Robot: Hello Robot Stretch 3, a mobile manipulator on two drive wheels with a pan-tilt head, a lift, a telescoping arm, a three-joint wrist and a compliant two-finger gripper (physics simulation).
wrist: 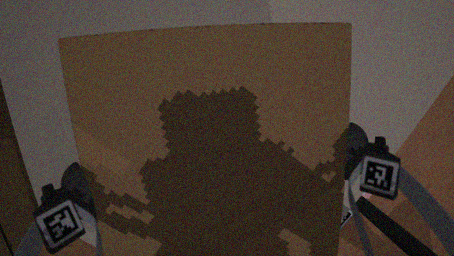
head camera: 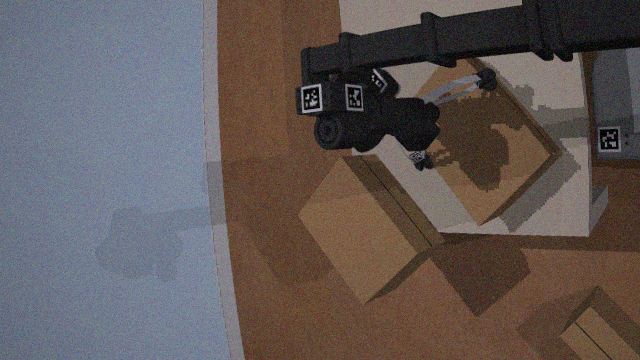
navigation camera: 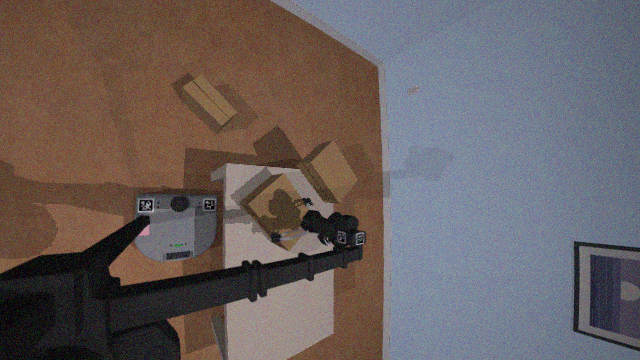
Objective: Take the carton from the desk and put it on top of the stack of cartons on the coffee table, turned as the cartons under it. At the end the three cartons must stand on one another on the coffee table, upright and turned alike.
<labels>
My gripper (navigation camera: 289, 218) is 79 cm from the lens. A carton (navigation camera: 199, 95): 117 cm from the lens.
</labels>
